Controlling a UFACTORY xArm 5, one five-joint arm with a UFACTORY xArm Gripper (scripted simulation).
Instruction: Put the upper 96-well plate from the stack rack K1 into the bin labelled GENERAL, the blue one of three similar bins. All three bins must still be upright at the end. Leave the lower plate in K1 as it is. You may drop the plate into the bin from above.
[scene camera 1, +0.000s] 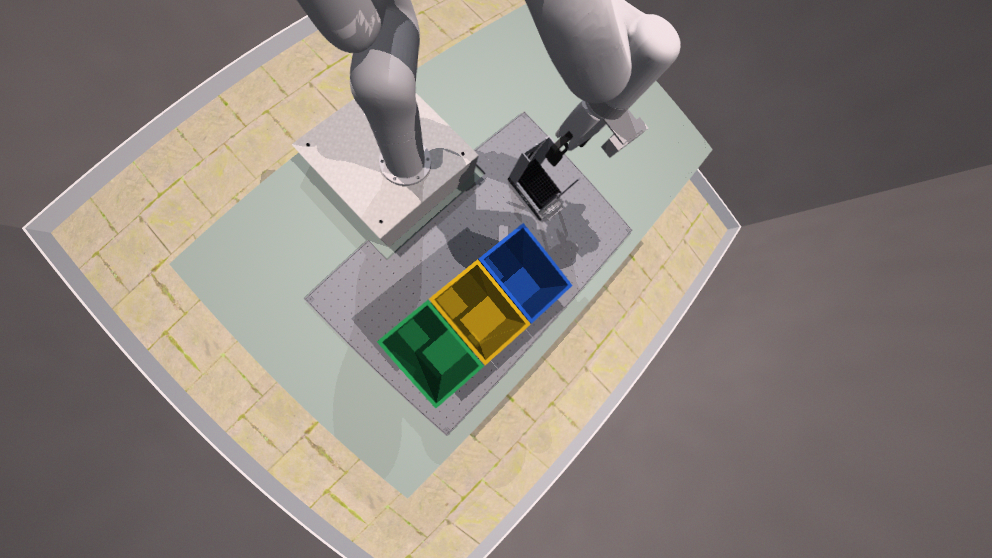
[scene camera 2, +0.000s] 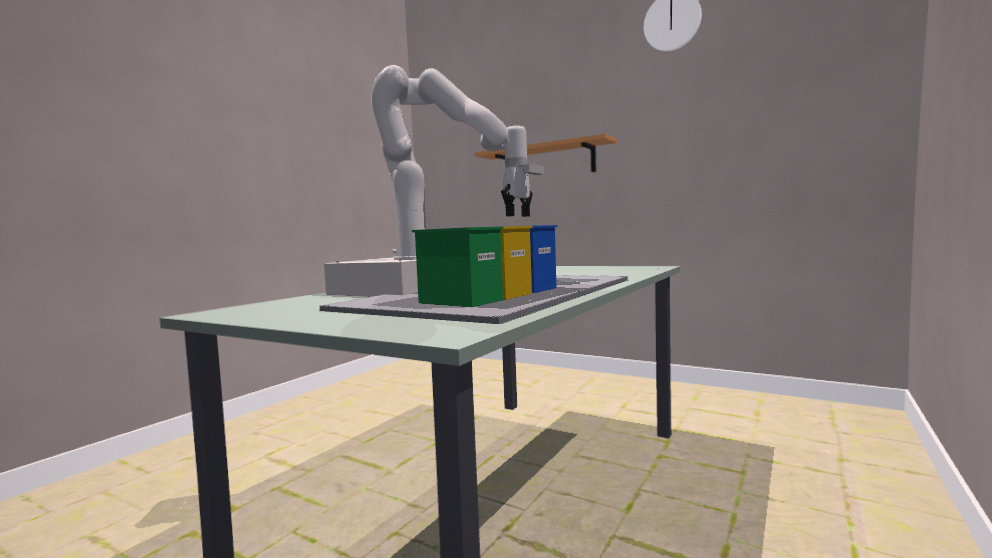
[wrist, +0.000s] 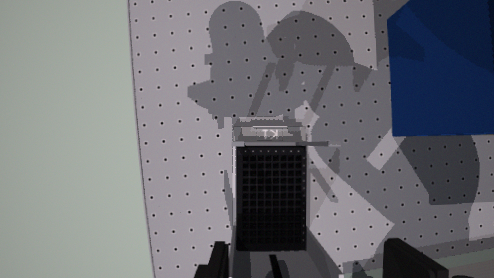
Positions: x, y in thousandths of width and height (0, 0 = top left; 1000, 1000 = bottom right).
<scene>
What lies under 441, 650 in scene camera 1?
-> A green bin.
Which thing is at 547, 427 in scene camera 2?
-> A blue bin.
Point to a blue bin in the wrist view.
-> At 880, 214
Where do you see the gripper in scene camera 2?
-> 523, 388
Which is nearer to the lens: the yellow bin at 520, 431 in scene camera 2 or the green bin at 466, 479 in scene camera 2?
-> The green bin.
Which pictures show the blue bin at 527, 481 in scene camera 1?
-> Scene camera 1, scene camera 2 and the wrist view: all of them.
</scene>
